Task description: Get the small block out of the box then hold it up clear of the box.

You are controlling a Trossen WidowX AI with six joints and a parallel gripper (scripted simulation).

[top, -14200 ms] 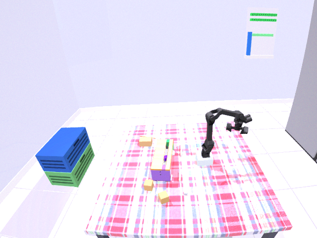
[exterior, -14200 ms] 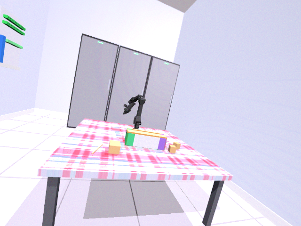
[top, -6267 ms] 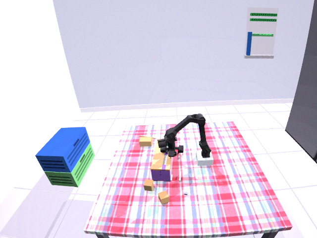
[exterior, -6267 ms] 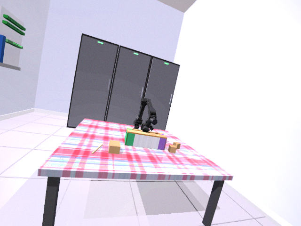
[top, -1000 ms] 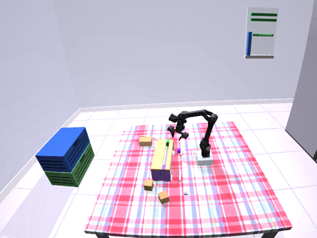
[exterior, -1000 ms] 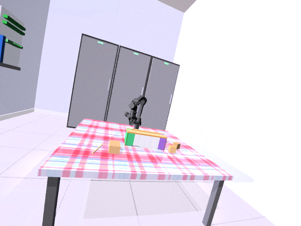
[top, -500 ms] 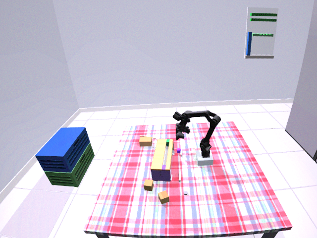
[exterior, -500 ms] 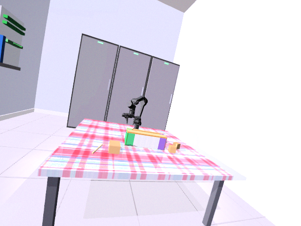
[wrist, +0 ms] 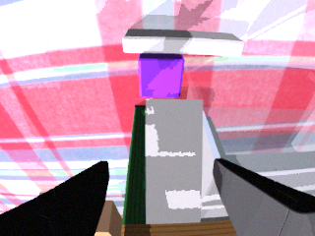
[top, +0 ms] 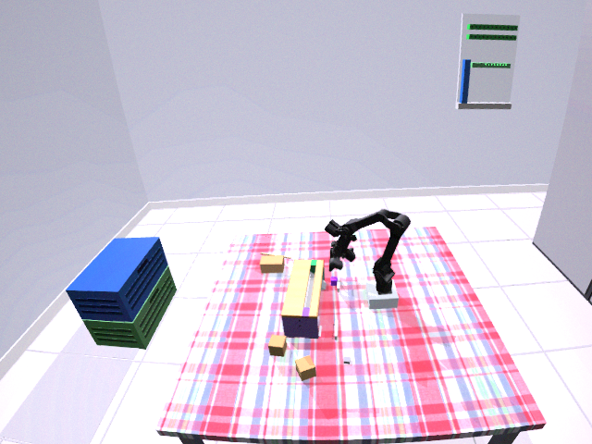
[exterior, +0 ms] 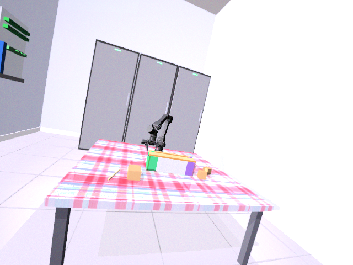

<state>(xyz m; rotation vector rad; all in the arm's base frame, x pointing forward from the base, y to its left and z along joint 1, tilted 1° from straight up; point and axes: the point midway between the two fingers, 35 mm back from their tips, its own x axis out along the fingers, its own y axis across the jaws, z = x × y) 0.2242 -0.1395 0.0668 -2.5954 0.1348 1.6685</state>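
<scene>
The small purple block is 2 cm behind my gripper tip and 8 cm below it. Also, from my gripper tip: long box (8 cm ahead, 16 cm to the left, 3 cm below); then thin stick (30 cm ahead, 27 cm to the right, 9 cm below).
</scene>
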